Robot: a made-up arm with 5 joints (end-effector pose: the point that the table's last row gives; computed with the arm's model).
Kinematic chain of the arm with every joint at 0, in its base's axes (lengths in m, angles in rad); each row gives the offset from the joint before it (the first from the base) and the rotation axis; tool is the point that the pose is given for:
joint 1: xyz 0 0 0.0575 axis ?
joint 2: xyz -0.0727 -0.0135 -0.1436 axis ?
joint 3: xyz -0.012 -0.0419 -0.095 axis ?
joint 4: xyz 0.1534 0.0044 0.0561 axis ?
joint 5: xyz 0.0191 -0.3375 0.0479 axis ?
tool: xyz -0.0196 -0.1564 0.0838
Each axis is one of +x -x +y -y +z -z.
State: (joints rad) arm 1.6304 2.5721 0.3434 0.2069 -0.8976
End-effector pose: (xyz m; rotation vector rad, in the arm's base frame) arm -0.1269 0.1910 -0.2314 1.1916 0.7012 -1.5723
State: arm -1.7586 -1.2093 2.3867 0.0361 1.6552
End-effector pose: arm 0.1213 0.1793 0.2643 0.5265 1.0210 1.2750
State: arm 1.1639 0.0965 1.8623 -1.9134 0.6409
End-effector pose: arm 0.6113 -0.0918 0.3901 -0.7882 0.8350 0.0722
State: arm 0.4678 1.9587 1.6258 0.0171 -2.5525
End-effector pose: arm 0.0011 -0.1746 -0.0417 1.6554 -2.2636 -0.8372
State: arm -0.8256 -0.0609 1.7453 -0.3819 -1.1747
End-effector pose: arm 0.1162 0.2872 -0.0663 -2.4473 0.1879 1.6753
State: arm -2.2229 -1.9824 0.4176 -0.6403 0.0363
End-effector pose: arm 0.0375 0.5192 -0.0380 2.1644 0.4943 1.5592
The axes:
joint 1: -y
joint 2: -z
joint 3: -x
joint 4: -z
joint 5: +x

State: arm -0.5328 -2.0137 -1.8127 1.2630 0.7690
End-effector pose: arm -0.0907 -0.2977 -0.3494 0.3622 2.4451 -0.3308
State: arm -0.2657 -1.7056 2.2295 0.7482 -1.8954
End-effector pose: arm -0.3552 -0.0446 -0.1150 -1.7003 -1.9698 -1.4974
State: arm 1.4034 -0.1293 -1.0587 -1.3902 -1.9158
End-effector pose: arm 0.2061 -0.2194 0.3276 -0.8113 -2.7994 -0.3058
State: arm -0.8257 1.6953 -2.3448 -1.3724 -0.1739
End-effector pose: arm -0.5216 -0.6014 -0.0442 -0.1248 -1.5071 -0.2885
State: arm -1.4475 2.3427 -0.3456 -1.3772 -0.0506
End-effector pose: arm -0.1638 -0.3243 0.6868 -0.7828 1.0081 -0.6516
